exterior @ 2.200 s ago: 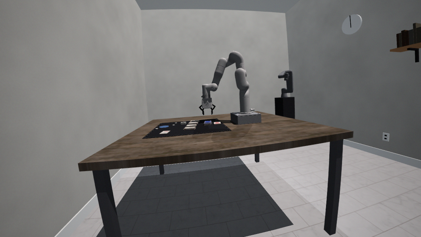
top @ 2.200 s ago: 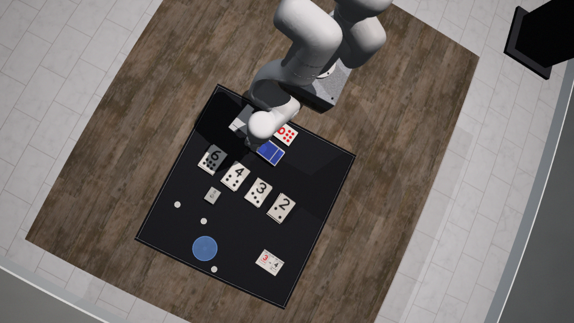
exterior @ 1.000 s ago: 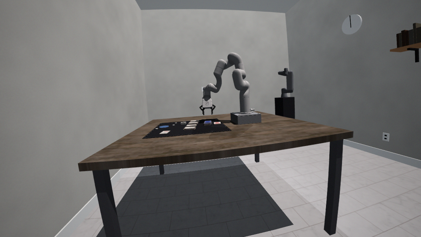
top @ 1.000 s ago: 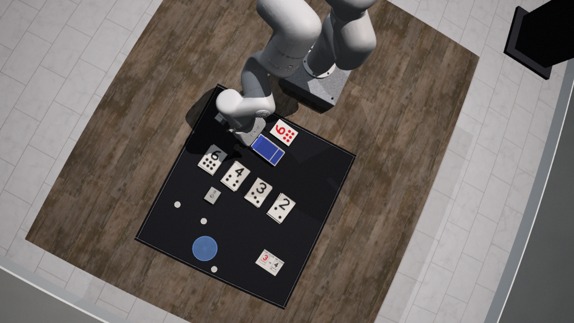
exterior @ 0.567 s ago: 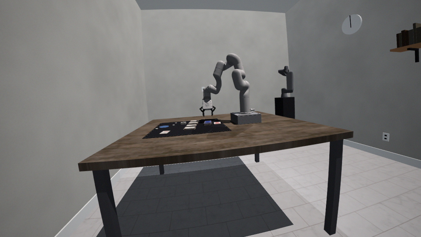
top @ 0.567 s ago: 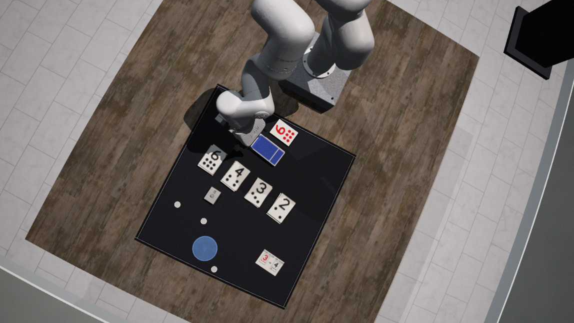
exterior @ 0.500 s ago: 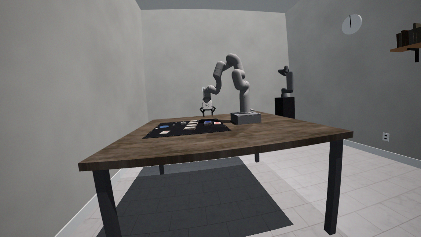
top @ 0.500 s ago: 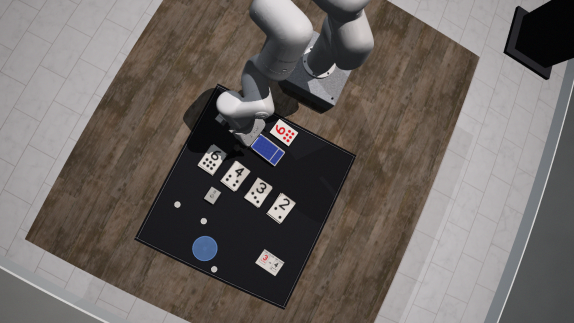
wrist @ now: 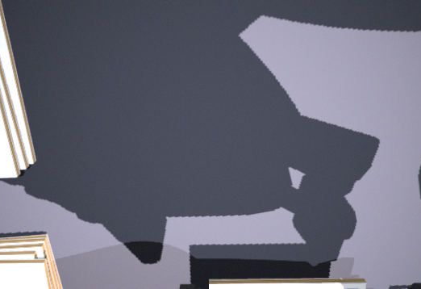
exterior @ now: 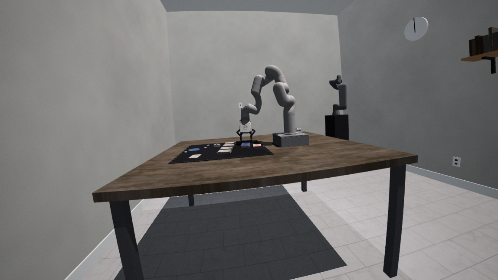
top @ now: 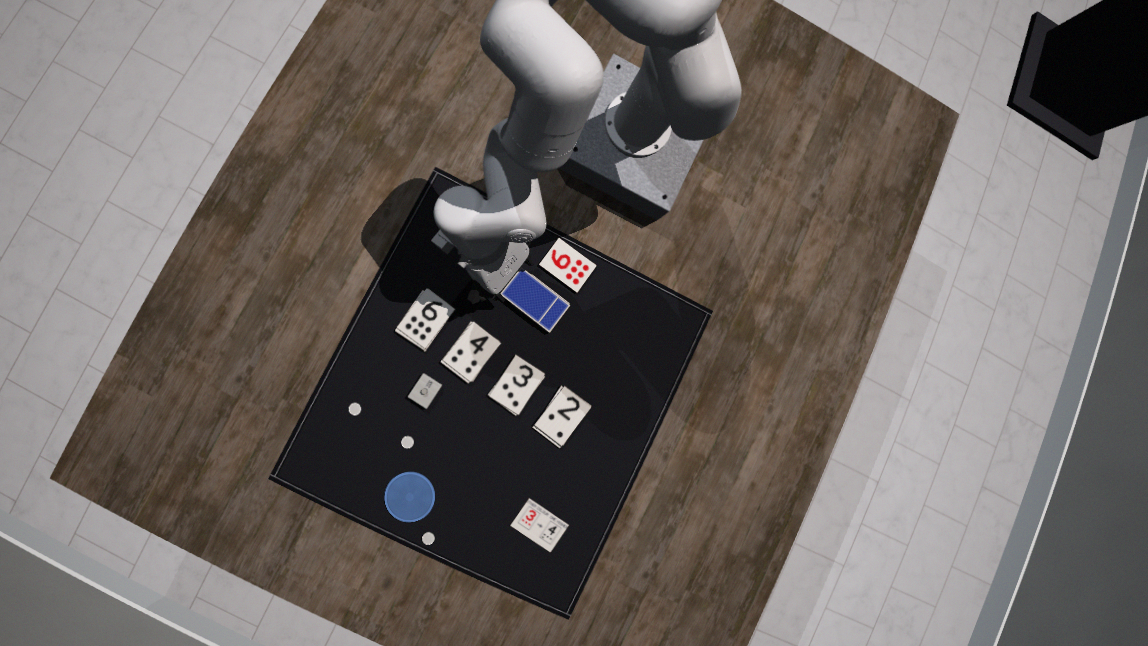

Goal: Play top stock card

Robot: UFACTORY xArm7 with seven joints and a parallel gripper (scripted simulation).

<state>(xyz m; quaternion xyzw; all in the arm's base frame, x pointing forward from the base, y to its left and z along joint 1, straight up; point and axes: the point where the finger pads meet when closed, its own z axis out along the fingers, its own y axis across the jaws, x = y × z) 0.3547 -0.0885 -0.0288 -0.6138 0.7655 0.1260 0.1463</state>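
My gripper is now 150 mm short of the black 4 card and 40 mm above it. Round my hand: black 3 card: 170 mm ahead, 100 mm to the left, 40 mm below; black 2 card: 200 mm to the left, 190 mm ahead, 40 mm below; black mat: 200 mm ahead, 70 mm to the left, 60 mm below.
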